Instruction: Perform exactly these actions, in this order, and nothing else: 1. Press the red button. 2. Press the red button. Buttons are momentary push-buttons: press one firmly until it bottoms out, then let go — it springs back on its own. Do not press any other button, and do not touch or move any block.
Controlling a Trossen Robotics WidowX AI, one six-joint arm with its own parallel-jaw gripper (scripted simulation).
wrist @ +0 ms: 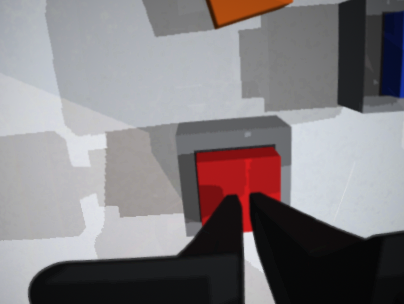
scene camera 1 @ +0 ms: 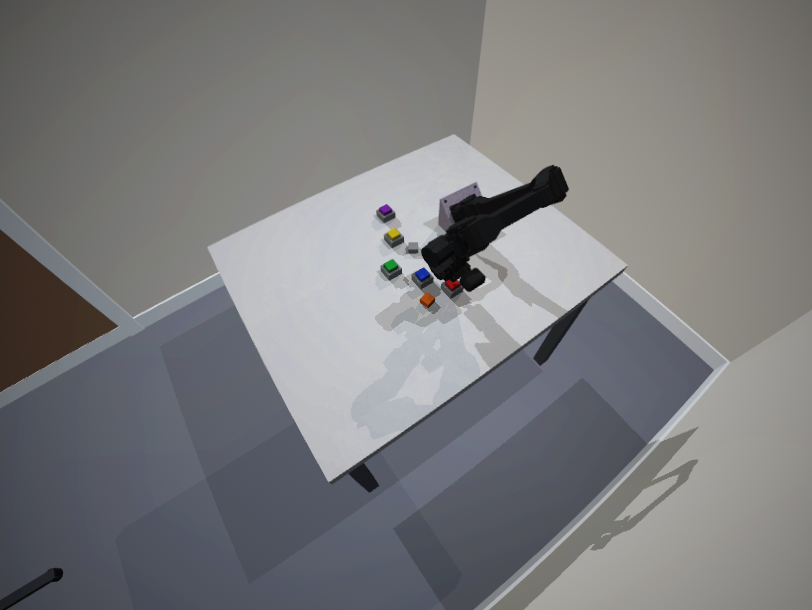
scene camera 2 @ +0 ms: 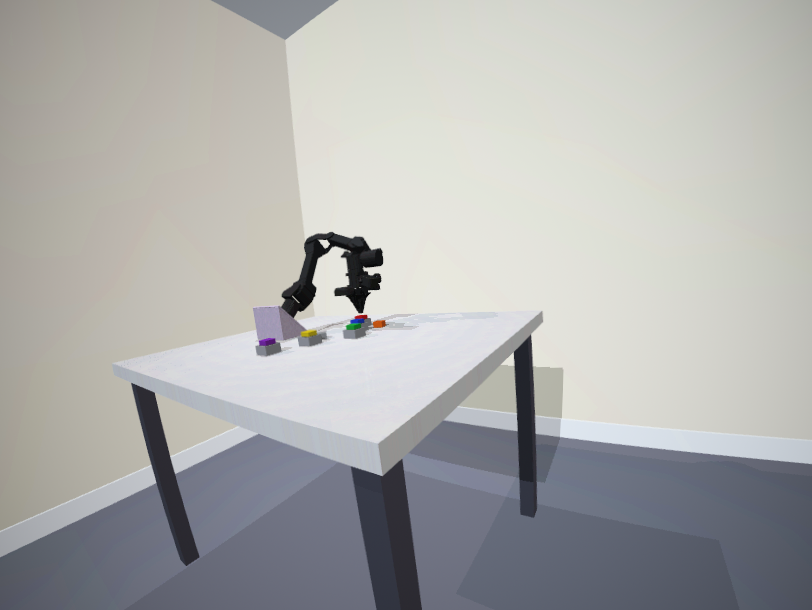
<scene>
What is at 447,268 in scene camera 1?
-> My gripper.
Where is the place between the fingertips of my gripper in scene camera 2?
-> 360,313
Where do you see a red button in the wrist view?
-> At 220,173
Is my gripper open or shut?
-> Shut.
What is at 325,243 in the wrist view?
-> My gripper.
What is my gripper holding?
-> Nothing.
</scene>
